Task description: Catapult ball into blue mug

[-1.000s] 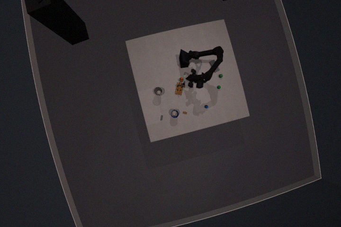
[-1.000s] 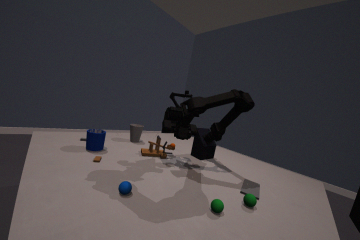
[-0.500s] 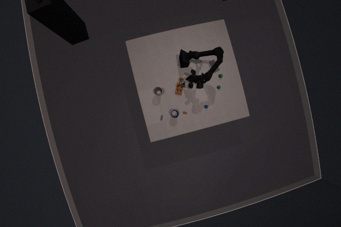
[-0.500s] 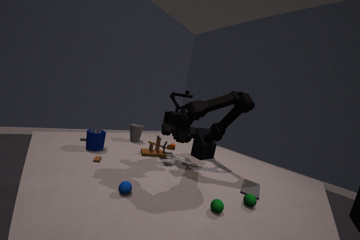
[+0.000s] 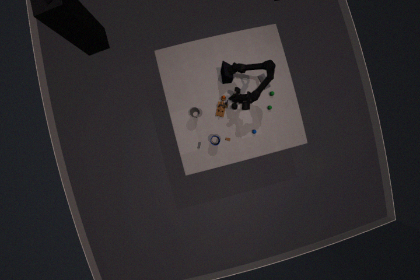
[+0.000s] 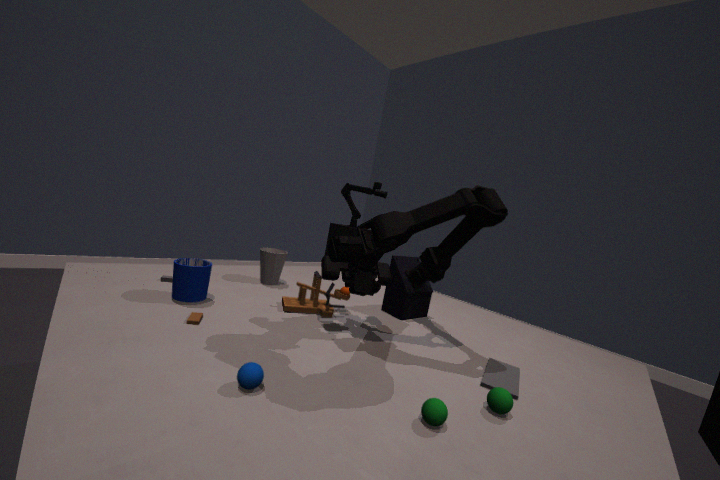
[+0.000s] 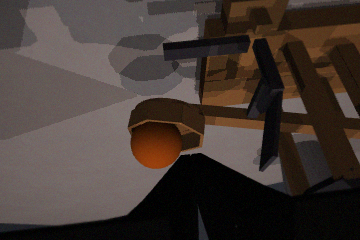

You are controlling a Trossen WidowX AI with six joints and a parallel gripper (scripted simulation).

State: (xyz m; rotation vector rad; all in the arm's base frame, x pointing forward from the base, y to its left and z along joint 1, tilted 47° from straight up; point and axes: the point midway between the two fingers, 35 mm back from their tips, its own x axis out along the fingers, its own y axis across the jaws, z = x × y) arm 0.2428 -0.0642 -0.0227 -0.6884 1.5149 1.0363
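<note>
Right now the orange ball is 40 mm behind my gripper tip, 30 mm to the right of it and 30 mm below it. The rest, counted from my gripper tip: catapult frame 40 mm ahead, 80 mm to the right, 10 mm below; then grey cup 30 mm ahead, 340 mm to the right, 60 mm below; then wooden catapult 30 mm ahead, 50 mm to the right, 40 mm below.
</note>
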